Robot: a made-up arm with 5 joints.
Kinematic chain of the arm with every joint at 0, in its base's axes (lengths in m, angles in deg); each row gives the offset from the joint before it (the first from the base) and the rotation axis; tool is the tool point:
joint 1: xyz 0 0 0.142 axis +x
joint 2: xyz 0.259 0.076 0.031 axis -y
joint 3: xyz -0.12 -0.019 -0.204 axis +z
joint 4: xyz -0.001 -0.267 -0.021 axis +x
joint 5: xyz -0.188 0 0.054 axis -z
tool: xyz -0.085 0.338 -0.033
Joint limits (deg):
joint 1: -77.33..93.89
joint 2: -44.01..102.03
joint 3: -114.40..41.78
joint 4: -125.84..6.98
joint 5: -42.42..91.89
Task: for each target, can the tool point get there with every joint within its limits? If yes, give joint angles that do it. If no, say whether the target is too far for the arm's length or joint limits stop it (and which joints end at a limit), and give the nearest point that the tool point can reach.
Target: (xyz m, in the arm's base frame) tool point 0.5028 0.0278 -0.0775
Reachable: yes | joints 4.94 54.28 1.45 -33.77 58.89
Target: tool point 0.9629 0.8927 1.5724
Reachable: no: too far | nearest point 0.5986 0.4208 0.7422 | short by 1.022 m
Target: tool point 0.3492 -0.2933 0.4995
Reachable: no: joint limits stop it (at a limit: joint 1, joint 4) | nearest point 0.3737 -0.3273 0.3550 | short by 0.150 m
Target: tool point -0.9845 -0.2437 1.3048
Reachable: no: too far | nearest point -0.3875 -0.0890 0.6600 | short by 0.892 m
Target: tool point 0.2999 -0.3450 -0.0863
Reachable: yes | joints -21.38 9.56 -5.68 -104.75 79.44
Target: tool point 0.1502 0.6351 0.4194
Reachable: yes | joints 75.10 26.09 -78.61 -68.98 -25.76
